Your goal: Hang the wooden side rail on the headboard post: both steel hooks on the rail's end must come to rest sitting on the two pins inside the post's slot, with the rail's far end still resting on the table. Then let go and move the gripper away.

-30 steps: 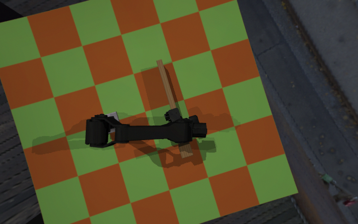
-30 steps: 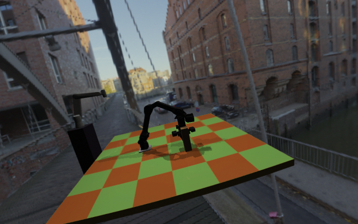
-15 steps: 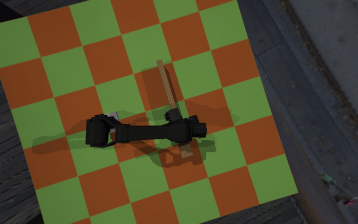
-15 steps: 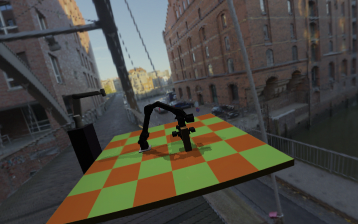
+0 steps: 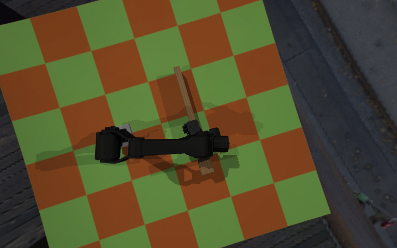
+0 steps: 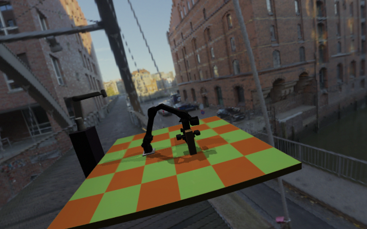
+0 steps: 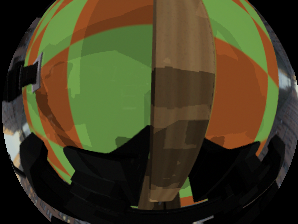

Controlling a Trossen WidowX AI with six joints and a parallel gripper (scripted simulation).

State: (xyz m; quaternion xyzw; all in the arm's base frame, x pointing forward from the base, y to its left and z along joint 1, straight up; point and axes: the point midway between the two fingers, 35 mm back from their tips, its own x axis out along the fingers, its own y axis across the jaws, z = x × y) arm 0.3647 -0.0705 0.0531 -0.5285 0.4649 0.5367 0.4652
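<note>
Now: gripper tip 10 cm to the left of the headboard post, 5 cm below it and 1 cm short of it.
</note>
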